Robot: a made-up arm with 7 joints. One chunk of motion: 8 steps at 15 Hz.
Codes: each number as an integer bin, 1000 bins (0 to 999) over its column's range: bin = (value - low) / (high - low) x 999, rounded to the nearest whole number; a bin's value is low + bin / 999 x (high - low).
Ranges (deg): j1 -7..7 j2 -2..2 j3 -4..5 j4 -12..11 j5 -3..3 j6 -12..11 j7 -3..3
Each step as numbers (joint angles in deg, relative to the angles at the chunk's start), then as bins.
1 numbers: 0.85 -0.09 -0.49 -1.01 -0.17 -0.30 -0.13
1 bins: 560 477 390 477 471 508 478
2 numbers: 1.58 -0.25 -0.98 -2.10 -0.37 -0.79 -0.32
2 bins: 612 437 335 430 438 487 446
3 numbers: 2.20 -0.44 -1.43 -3.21 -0.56 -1.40 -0.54
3 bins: 656 390 285 382 406 460 410
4 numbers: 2.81 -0.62 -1.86 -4.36 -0.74 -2.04 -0.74
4 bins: 700 345 238 332 376 433 376
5 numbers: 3.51 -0.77 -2.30 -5.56 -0.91 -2.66 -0.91
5 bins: 750 307 189 280 348 406 348
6 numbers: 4.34 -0.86 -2.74 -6.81 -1.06 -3.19 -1.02
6 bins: 809 285 140 225 323 383 330
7 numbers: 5.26 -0.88 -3.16 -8.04 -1.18 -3.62 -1.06
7 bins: 875 280 93 172 303 364 323
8 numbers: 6.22 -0.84 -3.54 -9.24 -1.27 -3.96 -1.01
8 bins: 943 290 51 120 288 349 331
